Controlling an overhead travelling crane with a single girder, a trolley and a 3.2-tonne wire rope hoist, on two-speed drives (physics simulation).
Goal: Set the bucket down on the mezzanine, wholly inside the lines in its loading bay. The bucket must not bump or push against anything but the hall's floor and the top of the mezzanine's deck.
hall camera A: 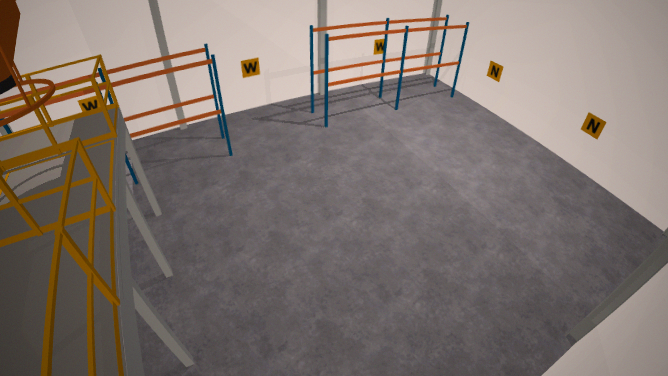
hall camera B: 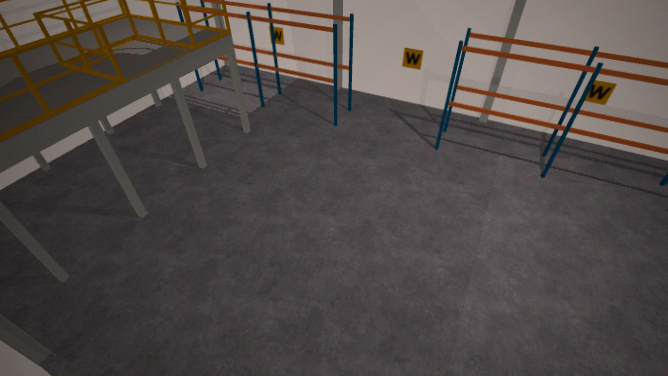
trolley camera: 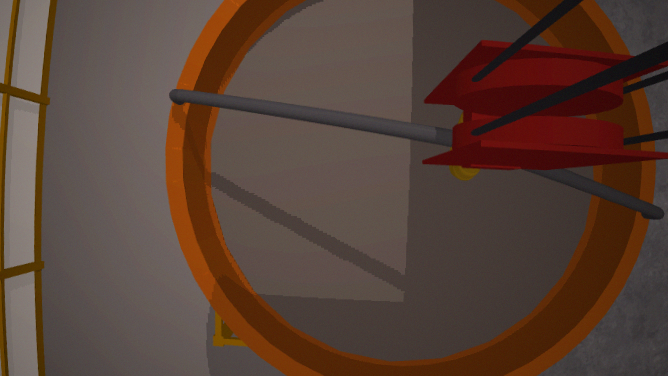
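Observation:
The orange bucket (hall camera A: 6,45) (trolley camera: 175,150) hangs high at the left edge of hall camera A, partly cut off; its dark outlet and round foot ring show there. It does not show in hall camera B. My gripper, the hook under the red hook block (trolley camera: 540,135), is shut on the bucket's grey bail; the block mostly hides it. The grey mezzanine deck (hall camera A: 25,300) (hall camera B: 160,72) (trolley camera: 110,150) shows left of the bucket in the trolley view, and hall floor shows at the right. The bucket hides much of what lies below. I cannot tell the bay's full outline or the height gap.
Yellow guard rails (hall camera A: 53,300) (hall camera B: 113,60) (trolley camera: 38,200) edge the deck. A yellow corner piece (trolley camera: 218,332) shows beside the bucket's lower left rim in the trolley view. Blue and orange racks (hall camera A: 225,125) (hall camera B: 335,75) stand along the W wall.

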